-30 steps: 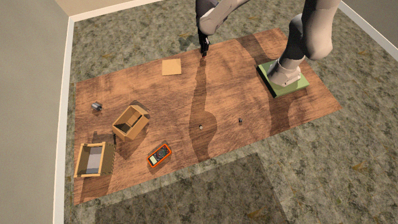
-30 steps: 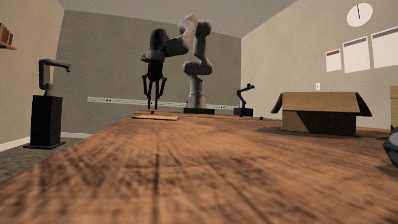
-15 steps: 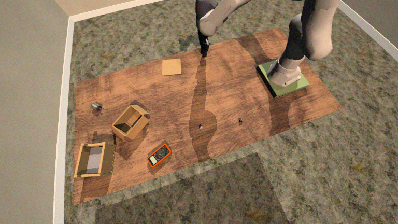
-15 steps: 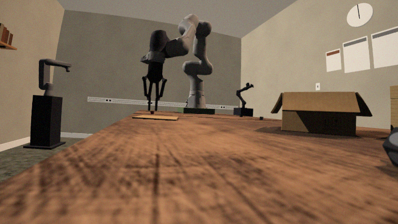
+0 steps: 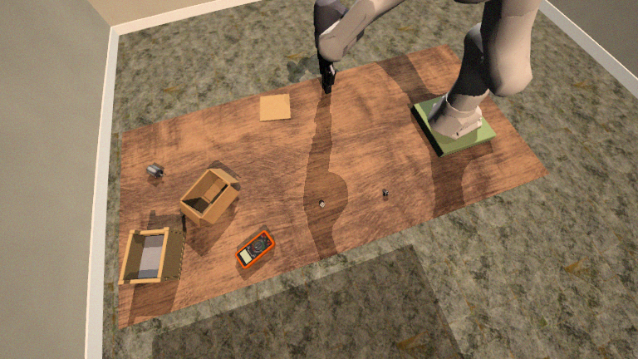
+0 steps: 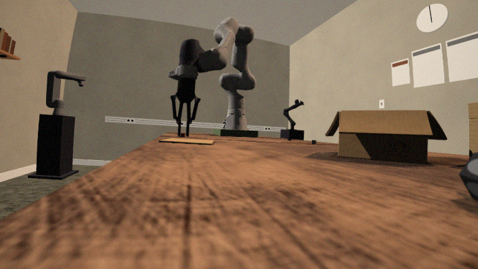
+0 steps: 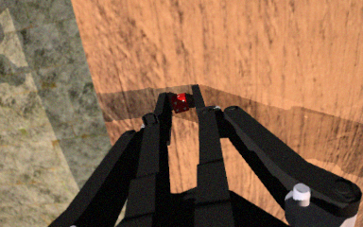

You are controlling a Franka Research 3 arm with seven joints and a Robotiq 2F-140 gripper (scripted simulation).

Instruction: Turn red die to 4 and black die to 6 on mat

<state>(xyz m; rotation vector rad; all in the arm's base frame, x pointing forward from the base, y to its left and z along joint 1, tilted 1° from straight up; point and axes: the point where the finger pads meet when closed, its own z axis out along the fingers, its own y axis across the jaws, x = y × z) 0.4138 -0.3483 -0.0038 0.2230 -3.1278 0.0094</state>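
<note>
Now: the red die 3 cm below my hand. The rest, counted from my hand: tan mat (26 cm ahead, 2 cm to the left, 3 cm below); then white die (19 cm ahead, 52 cm to the left, 3 cm below); then black die (6 cm behind, 55 cm to the left, 3 cm below).
</note>
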